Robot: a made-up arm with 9 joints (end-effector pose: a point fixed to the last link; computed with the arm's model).
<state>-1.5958 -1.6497 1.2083 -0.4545 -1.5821 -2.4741 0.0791 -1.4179 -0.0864</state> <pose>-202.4 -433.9 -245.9 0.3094 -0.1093 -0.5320 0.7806</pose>
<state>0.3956 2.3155 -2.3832 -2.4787 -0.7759 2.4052 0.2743 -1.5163 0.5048</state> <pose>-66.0 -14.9 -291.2 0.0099 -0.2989 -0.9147 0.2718</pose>
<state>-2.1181 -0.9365 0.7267 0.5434 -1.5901 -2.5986 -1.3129 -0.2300 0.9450</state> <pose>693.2 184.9 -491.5 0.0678 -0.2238 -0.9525 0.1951</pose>
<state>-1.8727 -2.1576 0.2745 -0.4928 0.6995 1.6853 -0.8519 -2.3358 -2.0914</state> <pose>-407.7 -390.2 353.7 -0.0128 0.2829 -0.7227 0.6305</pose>
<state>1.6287 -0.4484 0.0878 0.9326 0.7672 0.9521 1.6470 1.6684 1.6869</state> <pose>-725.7 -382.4 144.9 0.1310 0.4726 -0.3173 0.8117</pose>
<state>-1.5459 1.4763 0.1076 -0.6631 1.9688 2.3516 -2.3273 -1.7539 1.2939</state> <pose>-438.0 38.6 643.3 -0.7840 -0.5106 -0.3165 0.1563</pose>
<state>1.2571 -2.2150 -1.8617 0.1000 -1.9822 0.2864 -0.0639 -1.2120 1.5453</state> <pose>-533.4 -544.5 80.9 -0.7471 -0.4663 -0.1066 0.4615</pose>
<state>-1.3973 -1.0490 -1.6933 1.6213 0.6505 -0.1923 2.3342 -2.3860 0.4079</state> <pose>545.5 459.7 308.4 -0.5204 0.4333 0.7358 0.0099</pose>
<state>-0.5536 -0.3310 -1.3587 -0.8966 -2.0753 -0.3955 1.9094 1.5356 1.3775</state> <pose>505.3 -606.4 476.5 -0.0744 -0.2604 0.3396 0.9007</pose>
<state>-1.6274 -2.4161 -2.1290 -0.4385 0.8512 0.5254 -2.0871 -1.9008 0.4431</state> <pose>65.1 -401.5 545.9 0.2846 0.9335 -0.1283 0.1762</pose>
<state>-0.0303 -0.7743 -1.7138 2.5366 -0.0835 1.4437 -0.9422 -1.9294 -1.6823</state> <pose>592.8 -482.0 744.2 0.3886 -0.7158 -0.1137 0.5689</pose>
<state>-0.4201 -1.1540 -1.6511 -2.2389 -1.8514 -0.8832 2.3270 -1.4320 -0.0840</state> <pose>147.7 -11.0 -14.6 0.6692 -0.3026 0.0397 0.6775</pose>
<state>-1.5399 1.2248 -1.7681 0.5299 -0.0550 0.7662 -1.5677 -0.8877 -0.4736</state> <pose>117.2 -15.4 630.6 0.1377 0.0288 -0.6218 0.7704</pose>
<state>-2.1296 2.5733 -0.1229 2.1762 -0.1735 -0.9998 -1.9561 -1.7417 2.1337</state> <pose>-4.0 549.8 1158.1 -0.5653 0.3748 -0.4475 0.5829</pose>
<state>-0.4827 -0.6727 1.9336 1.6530 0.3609 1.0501 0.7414 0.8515 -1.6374</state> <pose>-563.9 179.2 -131.5 -0.0520 0.6348 -0.4385 0.6341</pose>
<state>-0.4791 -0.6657 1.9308 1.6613 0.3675 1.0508 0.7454 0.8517 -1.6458</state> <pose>-562.6 177.9 -134.2 -0.0518 0.6335 -0.4396 0.6347</pose>
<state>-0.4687 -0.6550 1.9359 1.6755 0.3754 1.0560 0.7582 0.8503 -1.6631</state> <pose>-560.5 183.5 -134.8 -0.0489 0.6345 -0.4418 0.6323</pose>
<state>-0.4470 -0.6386 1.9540 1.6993 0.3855 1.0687 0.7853 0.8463 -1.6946</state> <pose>-556.9 200.2 -131.5 -0.0419 0.6395 -0.4455 0.6251</pose>
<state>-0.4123 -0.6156 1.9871 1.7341 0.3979 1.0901 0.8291 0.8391 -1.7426</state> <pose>-550.5 229.3 -122.9 -0.0303 0.6493 -0.4495 0.6128</pose>
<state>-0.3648 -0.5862 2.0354 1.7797 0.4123 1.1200 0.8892 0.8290 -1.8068</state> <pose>-539.1 269.1 -107.8 -0.0141 0.6640 -0.4513 0.5960</pose>
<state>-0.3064 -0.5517 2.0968 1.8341 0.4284 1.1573 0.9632 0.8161 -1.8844</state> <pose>-520.8 315.7 -85.5 0.0063 0.6829 -0.4482 0.5768</pose>
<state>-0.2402 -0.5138 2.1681 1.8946 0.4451 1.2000 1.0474 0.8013 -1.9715</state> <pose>-494.4 363.3 -56.7 0.0301 0.7048 -0.4375 0.5577</pose>
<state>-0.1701 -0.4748 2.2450 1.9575 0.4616 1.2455 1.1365 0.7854 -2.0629</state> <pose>-460.5 406.0 -23.9 0.0568 0.7274 -0.4180 0.5413</pose>
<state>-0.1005 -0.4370 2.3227 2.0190 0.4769 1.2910 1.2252 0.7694 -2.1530</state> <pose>-421.8 439.5 9.6 0.0850 0.7484 -0.3905 0.5293</pose>
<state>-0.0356 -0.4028 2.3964 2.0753 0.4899 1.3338 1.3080 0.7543 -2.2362</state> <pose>-382.2 462.3 40.3 0.1130 0.7657 -0.3579 0.5223</pose>
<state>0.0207 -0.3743 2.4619 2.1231 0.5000 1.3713 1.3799 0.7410 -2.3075</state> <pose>-345.7 476.0 65.8 0.1387 0.7783 -0.3243 0.5195</pose>
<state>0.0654 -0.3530 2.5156 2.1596 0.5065 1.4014 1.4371 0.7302 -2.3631</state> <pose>-315.4 483.4 85.1 0.1603 0.7862 -0.2942 0.5193</pose>
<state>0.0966 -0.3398 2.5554 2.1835 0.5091 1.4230 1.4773 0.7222 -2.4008</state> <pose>-293.2 487.4 98.6 0.1766 0.7905 -0.2711 0.5201</pose>
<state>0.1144 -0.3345 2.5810 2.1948 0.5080 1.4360 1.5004 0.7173 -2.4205</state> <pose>-279.5 490.3 107.5 0.1871 0.7925 -0.2567 0.5206</pose>
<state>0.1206 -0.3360 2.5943 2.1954 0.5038 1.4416 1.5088 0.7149 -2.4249</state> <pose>-273.4 493.2 113.1 0.1926 0.7934 -0.2505 0.5202</pose>
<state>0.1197 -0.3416 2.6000 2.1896 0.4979 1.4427 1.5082 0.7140 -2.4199</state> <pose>-271.9 496.2 116.7 0.1949 0.7938 -0.2497 0.5191</pose>
